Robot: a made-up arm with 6 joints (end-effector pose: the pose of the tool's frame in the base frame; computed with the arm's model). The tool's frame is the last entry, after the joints.
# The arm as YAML. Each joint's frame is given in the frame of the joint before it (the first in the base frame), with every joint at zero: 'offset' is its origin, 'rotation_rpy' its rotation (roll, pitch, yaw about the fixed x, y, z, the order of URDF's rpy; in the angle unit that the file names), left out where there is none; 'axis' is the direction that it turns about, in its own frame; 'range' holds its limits. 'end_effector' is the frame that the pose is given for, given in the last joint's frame.
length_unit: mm
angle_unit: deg
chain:
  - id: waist
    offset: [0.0, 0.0, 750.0]
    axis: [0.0, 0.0, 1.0]
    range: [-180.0, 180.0]
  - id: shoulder
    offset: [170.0, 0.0, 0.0]
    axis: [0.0, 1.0, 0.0]
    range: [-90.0, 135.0]
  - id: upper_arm
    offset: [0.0, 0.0, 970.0]
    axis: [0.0, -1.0, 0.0]
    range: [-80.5, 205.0]
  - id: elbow
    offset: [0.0, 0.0, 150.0]
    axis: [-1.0, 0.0, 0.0]
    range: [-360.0, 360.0]
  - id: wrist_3
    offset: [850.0, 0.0, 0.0]
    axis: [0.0, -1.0, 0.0]
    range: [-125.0, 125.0]
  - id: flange
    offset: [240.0, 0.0, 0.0]
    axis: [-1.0, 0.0, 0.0]
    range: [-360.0, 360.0]
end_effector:
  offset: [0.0, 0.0, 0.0]
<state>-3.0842 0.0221 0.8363 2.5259 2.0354 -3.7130</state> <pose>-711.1 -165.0 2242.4 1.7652 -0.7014 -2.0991</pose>
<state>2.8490 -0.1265 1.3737 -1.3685 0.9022 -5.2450</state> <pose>119.6 156.7 2721.8 2.0664 0.7439 1.3670</pose>
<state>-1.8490 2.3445 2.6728 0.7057 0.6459 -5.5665</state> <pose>-394.9 -1723.9 654.1 -1.8755 0.6013 -1.5461</pose>
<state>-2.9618 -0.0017 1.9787 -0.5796 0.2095 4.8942</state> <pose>427.6 105.5 2638.7 -1.0411 -1.0215 -0.3442</pose>
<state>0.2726 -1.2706 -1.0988 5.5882 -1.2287 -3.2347</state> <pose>119.2 183.7 1172.6 -2.1047 -0.8363 1.4304</pose>
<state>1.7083 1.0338 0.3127 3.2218 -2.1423 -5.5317</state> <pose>-259.5 1757.3 1034.5 -1.6443 -1.0629 -1.6640</pose>
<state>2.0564 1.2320 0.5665 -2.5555 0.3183 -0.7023</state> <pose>-890.6 1776.5 475.6 1.4206 1.8151 -0.6371</pose>
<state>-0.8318 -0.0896 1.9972 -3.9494 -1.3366 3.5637</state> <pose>-552.1 355.3 2350.3 0.0604 3.0087 0.0773</pose>
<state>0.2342 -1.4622 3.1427 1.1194 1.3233 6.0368</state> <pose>-672.8 54.7 -75.4 0.0874 0.4772 1.3048</pose>
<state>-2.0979 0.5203 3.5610 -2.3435 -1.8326 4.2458</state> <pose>225.5 57.4 1360.8 0.6240 0.5945 -0.8821</pose>
